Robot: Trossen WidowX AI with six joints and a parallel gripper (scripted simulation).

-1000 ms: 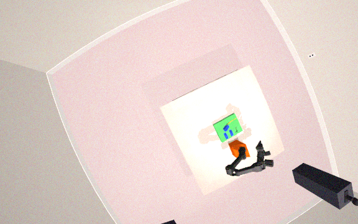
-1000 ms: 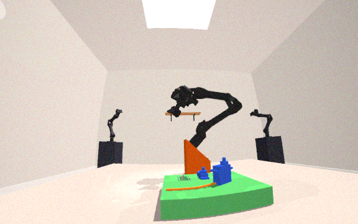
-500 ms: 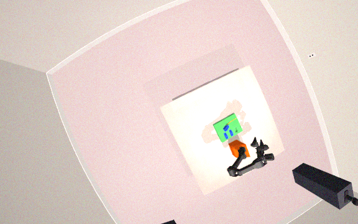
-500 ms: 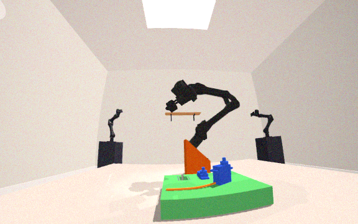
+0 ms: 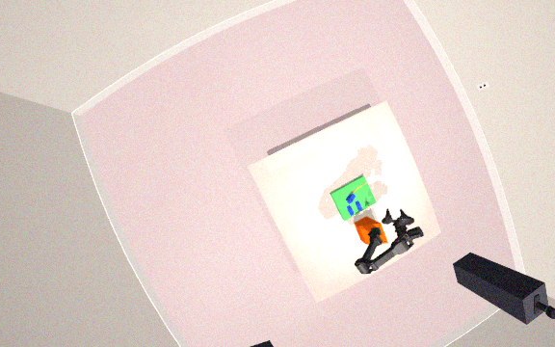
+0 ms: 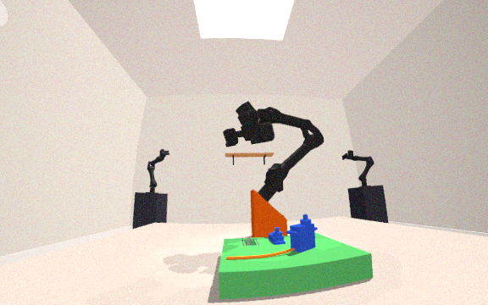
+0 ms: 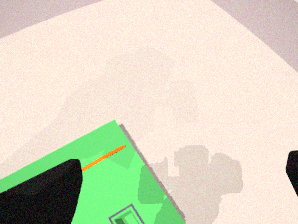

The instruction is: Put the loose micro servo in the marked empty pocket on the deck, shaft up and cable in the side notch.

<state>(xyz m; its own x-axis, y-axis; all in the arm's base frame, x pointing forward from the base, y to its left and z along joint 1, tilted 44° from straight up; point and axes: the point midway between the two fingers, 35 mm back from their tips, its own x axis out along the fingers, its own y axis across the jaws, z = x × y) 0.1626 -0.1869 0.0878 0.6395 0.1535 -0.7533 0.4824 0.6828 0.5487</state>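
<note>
The green deck lies 120 mm ahead of my gripper tip, 110 mm to the left of it and 320 mm below it.
</note>
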